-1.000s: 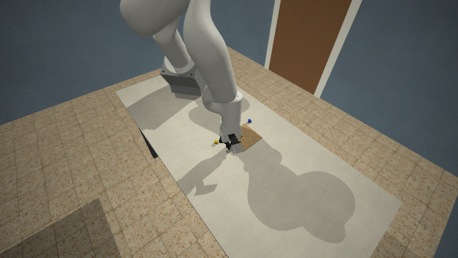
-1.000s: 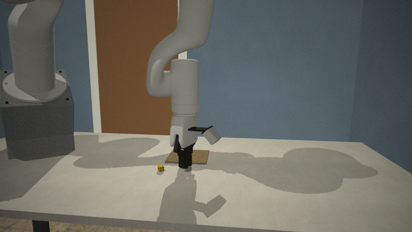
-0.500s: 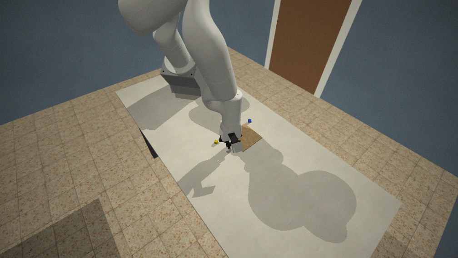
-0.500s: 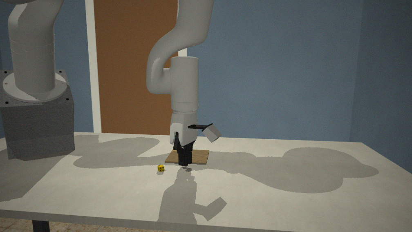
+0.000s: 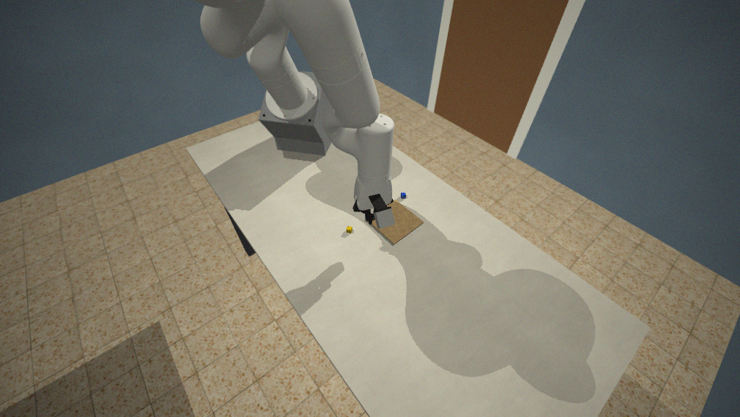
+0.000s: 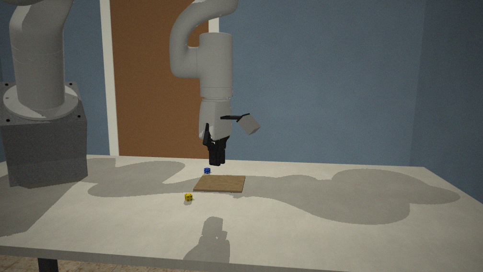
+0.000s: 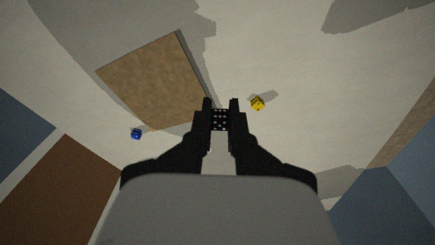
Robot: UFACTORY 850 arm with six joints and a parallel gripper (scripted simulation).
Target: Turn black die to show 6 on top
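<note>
Now: the tan square mat 2 cm behind my hand, 11 cm to the left of it and 11 cm below it. From my hand the other things lie so: blue die (9 cm behind, 20 cm to the left, 10 cm below); then black die (1 cm behind, 1 cm below); then yellow die (7 cm behind, 4 cm to the right, 10 cm below).
</note>
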